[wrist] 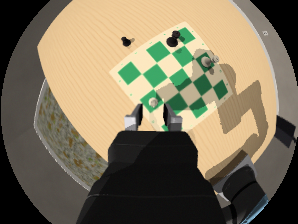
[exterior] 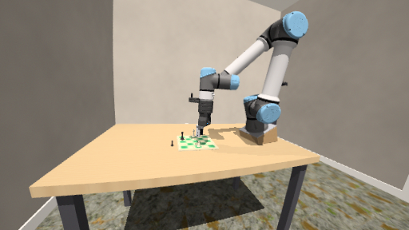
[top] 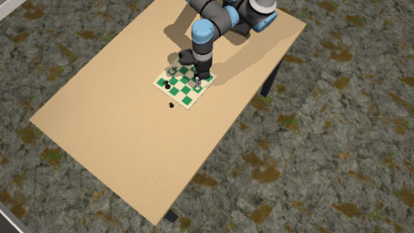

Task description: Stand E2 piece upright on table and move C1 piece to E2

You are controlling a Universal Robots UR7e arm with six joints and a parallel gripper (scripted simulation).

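The small pale piece lies 7 cm below my hand. Round my hand: chessboard 8 cm to the right, 8 cm below, 1 cm ahead; then small black piece 14 cm ahead, 7 cm below, 3 cm to the right.
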